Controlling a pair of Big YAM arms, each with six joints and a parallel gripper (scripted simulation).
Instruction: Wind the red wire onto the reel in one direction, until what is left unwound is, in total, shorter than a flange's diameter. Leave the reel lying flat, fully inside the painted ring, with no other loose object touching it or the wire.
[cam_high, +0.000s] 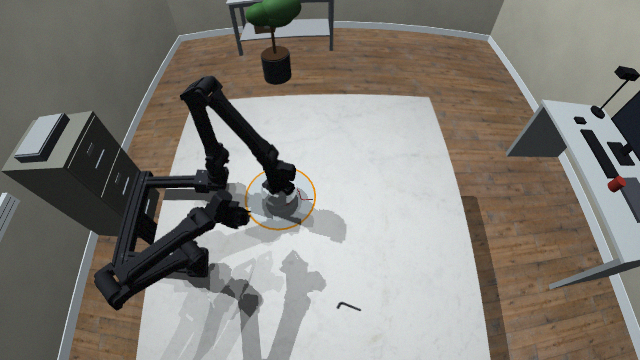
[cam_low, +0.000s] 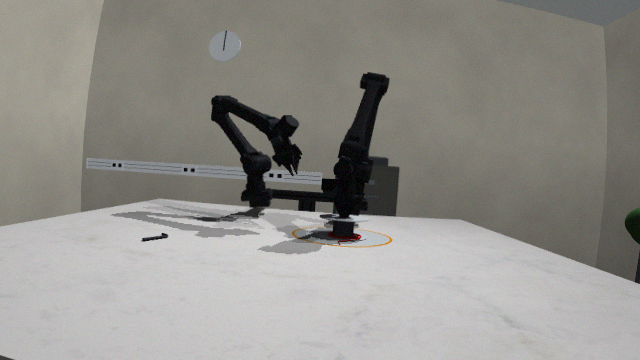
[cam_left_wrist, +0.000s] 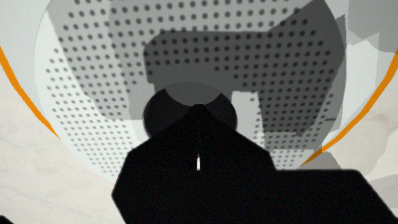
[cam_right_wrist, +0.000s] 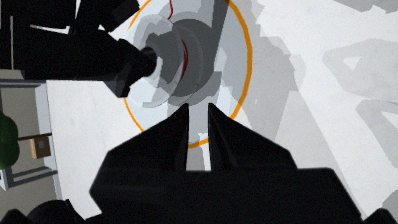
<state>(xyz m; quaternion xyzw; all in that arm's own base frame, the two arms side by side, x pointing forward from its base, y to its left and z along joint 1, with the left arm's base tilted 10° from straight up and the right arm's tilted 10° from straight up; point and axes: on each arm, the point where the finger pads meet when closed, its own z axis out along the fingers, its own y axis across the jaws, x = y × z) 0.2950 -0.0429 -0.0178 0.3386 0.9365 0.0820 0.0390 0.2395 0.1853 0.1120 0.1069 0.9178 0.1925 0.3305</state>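
The reel lies 10 mm ahead of my left hand and 20 mm below it. From my left hand the other things lie so: black hex key 340 mm ahead, 490 mm to the right, 50 mm below; orange painted ring 50 mm below.
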